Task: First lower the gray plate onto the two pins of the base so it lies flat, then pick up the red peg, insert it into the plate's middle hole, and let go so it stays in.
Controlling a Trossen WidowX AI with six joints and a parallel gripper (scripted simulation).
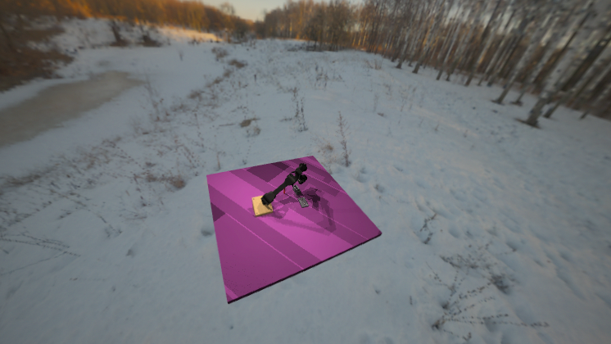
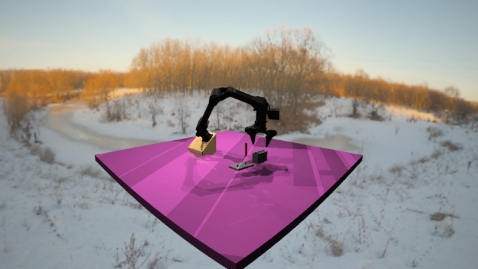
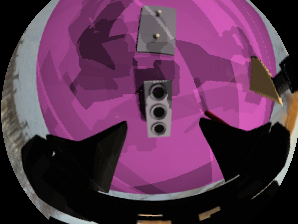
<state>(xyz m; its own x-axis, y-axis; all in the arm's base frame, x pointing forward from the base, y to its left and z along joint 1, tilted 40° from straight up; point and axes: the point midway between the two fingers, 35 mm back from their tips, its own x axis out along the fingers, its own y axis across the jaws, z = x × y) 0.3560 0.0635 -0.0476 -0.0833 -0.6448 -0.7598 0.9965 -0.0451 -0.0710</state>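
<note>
Right now the gray plate is 50 mm below my gripper tip. From my gripper tip the other things lie so: red peg 120 mm behind, 30 mm to the left, 50 mm below; dark flat base 160 mm to the right, 80 mm below.
</note>
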